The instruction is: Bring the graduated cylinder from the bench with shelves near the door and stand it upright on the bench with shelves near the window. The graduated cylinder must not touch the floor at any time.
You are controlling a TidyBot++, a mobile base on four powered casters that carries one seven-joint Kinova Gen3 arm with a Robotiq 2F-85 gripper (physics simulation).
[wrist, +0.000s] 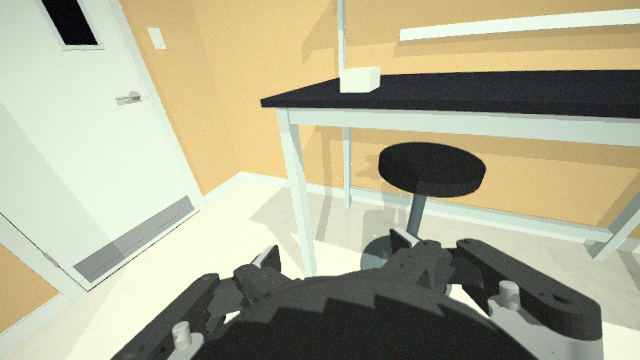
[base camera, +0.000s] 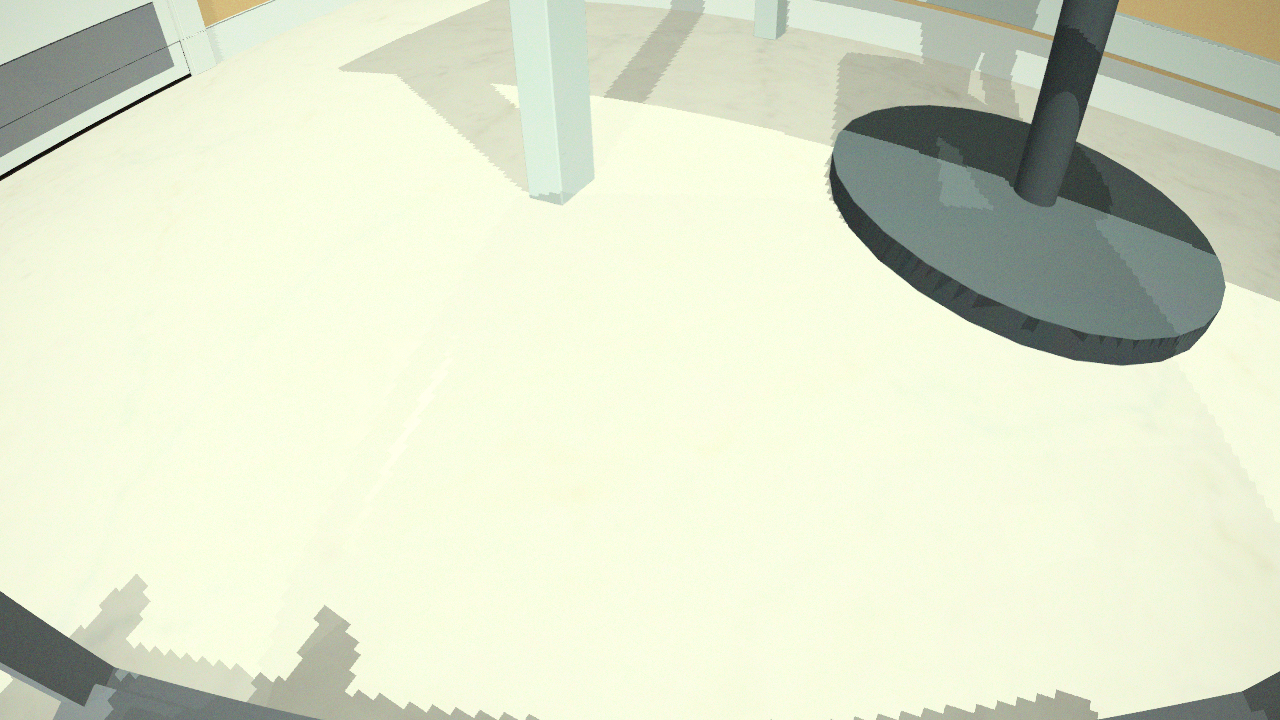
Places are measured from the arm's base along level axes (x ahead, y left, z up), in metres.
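Where they show: gripper, between the fingertips: (wrist: pixel 335 249).
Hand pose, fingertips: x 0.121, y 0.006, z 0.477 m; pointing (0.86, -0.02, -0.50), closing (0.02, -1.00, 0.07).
Note:
Things, the pixels of their top centre, and the offset from my fingertips. "spot": a spot on its surface instead. Level surfaces: height alone.
- black top, height of its surface: dz +0.041 m
- leg, a spot on its surface: (base camera: pixel 554 107) spot: dx +0.537, dy +0.102, dz -0.768 m
- white box, centre of its top: (wrist: pixel 361 68) dx +0.571, dy -0.133, dz +0.099 m
- black stool, centre of its top: (wrist: pixel 428 158) dx +0.560, dy -0.389, dz -0.213 m
The bench near the door has a black top (wrist: pixel 490 92) and pale legs; its left end shows in the wrist view, and one leg (base camera: pixel 554 107) shows at the top of the base camera view. The graduated cylinder does not show in either view. My gripper (wrist: pixel 335 249) is open and empty, with its fingers spread apart low in the wrist view, in front of the bench's left leg and the stool. The bench near the window does not show in either view.
A white box (wrist: pixel 359 81) stands on the bench's left end. A black stool (wrist: pixel 431 169) stands under the bench edge; its round base (base camera: pixel 1002 241) is at the right in the base camera view. A white door (wrist: pixel 100 150) is at the left. A pale bar (wrist: pixel 520 25) runs along the wall.

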